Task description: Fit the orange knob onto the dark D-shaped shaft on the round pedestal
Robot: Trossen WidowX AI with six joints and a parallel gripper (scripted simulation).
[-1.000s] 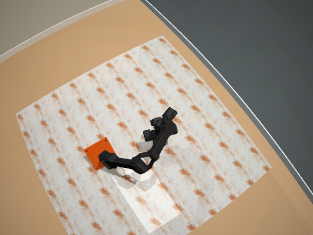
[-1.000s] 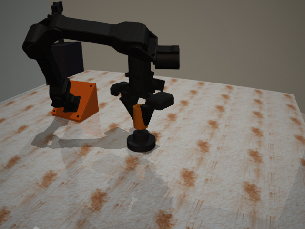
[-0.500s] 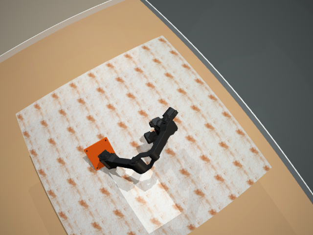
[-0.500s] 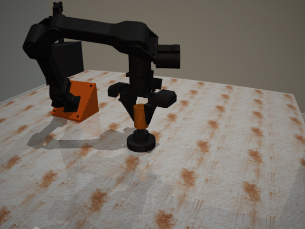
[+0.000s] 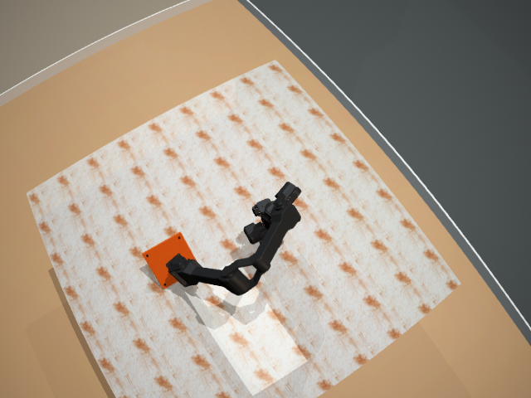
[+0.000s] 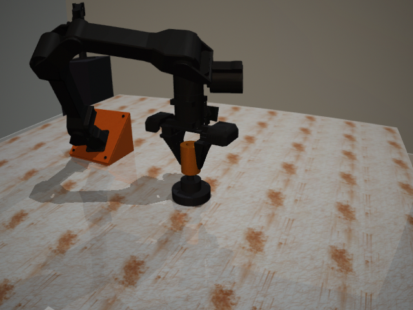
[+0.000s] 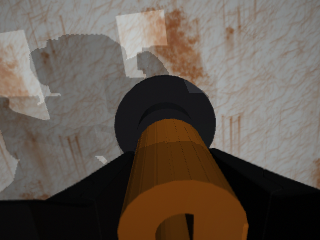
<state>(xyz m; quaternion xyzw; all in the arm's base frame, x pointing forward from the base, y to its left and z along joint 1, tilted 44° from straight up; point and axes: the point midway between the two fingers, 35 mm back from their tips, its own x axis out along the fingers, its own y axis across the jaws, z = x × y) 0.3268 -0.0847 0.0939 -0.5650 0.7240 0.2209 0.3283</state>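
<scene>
The orange knob is 2 cm above my gripper tip. From my gripper tip the other things lie so: dark round pedestal (4 cm below).
</scene>
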